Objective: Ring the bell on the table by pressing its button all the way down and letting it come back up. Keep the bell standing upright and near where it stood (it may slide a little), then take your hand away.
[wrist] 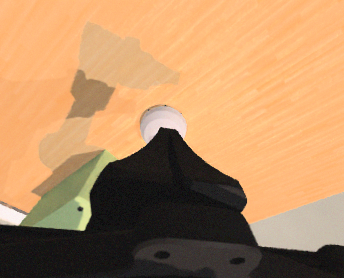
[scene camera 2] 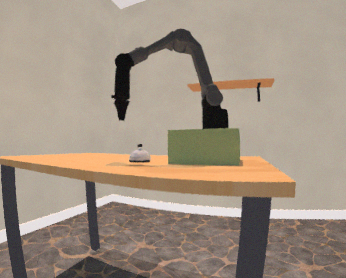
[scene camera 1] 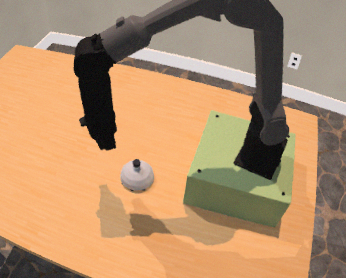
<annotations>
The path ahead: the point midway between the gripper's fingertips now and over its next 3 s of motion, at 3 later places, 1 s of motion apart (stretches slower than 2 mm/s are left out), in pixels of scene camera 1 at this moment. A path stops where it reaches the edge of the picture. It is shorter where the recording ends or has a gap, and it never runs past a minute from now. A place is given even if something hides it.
My gripper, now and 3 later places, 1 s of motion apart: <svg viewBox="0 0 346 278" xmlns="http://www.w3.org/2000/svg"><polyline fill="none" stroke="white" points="104,146 124,156 125,166 126,166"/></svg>
</annotations>
